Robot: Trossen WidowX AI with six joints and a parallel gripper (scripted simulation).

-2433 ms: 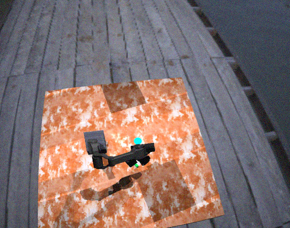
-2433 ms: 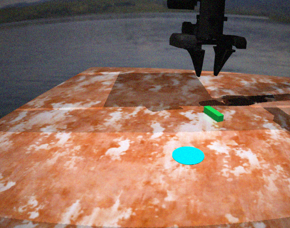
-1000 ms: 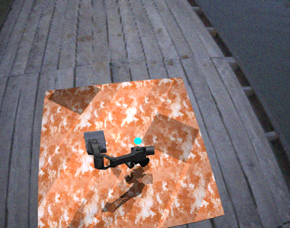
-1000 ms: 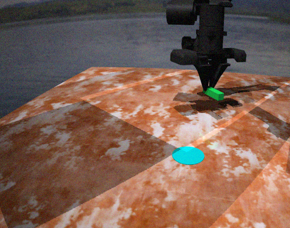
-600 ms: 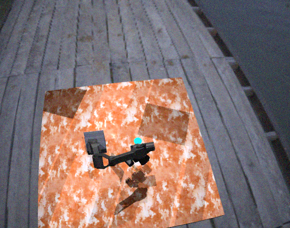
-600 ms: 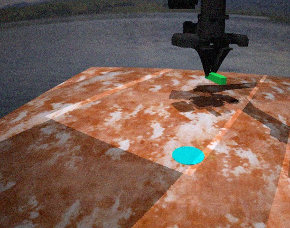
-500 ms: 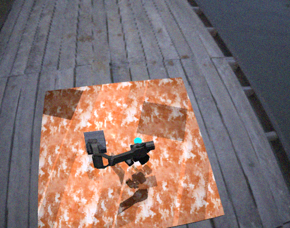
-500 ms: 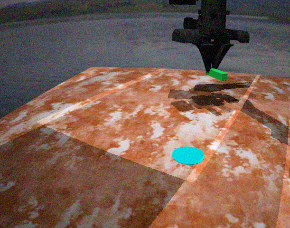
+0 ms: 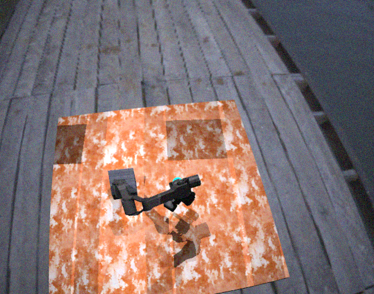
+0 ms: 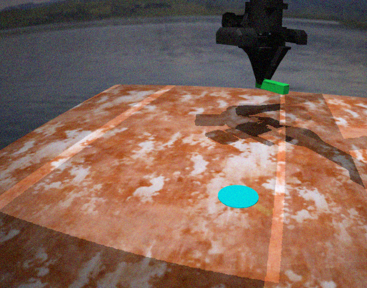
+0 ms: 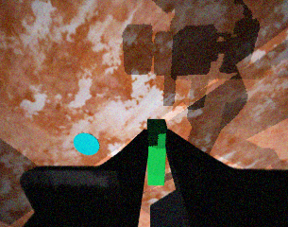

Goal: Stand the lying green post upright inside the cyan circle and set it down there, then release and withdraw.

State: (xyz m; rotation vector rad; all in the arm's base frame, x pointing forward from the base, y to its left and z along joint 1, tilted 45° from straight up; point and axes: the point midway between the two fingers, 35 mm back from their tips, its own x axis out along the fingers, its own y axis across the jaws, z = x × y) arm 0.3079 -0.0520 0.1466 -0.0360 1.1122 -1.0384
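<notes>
Right now the green post is 20 mm behind my gripper tip and 10 mm to the left of it. The rest, counted from my gripper tip: cyan circle 20 mm ahead, 180 mm to the left, 130 mm below.
</notes>
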